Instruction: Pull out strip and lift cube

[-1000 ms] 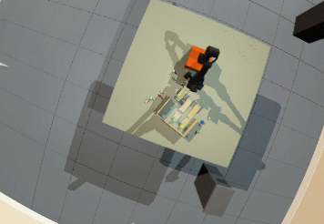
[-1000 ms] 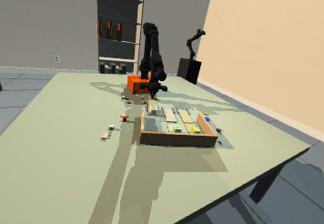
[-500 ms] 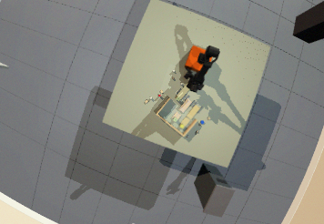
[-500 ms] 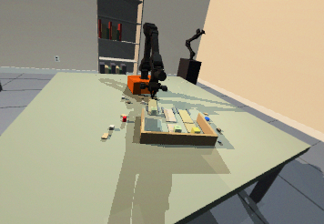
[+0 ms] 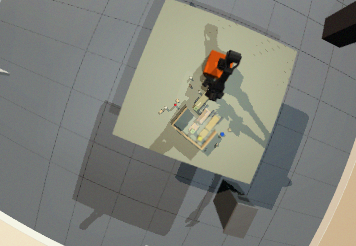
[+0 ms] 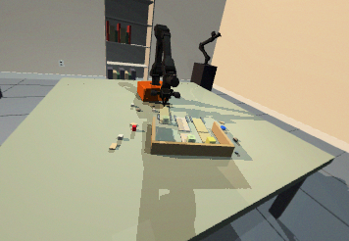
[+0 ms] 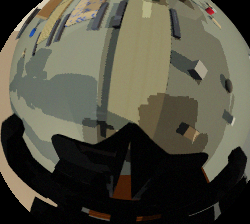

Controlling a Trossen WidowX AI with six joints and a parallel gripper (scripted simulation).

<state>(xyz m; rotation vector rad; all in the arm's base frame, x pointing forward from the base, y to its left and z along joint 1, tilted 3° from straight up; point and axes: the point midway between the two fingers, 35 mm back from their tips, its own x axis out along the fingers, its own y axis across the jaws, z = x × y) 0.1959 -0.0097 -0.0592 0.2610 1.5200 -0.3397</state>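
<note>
My gripper tip is 90 mm short of the tan strip and 40 mm to the left of it.
</note>
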